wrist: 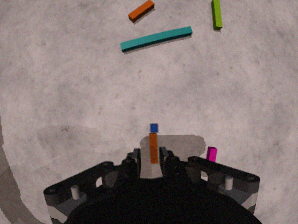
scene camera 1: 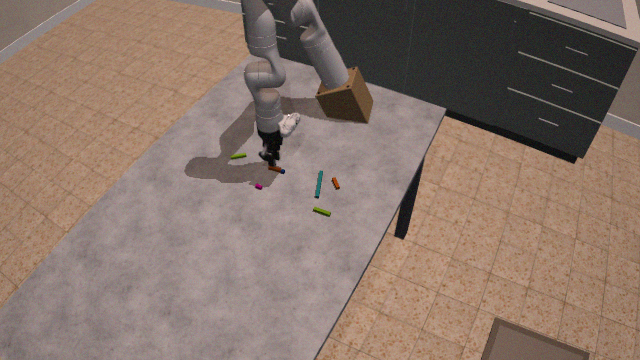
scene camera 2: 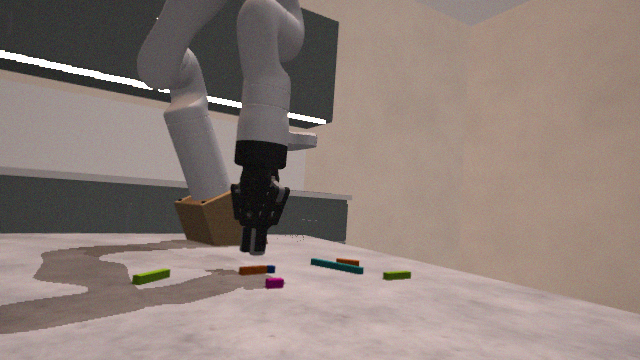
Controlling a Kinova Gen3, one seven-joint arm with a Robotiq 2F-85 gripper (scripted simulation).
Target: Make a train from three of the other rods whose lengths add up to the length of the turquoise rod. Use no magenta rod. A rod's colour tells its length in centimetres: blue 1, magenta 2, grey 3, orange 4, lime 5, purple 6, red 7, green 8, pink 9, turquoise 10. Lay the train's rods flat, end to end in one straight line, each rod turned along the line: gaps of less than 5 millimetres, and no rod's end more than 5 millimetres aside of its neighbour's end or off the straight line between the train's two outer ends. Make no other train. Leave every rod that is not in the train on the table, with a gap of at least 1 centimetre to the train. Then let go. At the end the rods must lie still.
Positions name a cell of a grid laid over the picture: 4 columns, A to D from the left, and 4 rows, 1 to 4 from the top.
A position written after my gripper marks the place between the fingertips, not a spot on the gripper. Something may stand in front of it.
In view: my gripper (scene camera 2: B3) and a turquoise rod (wrist: C1).
My gripper is seen too in the wrist view (wrist: C3).
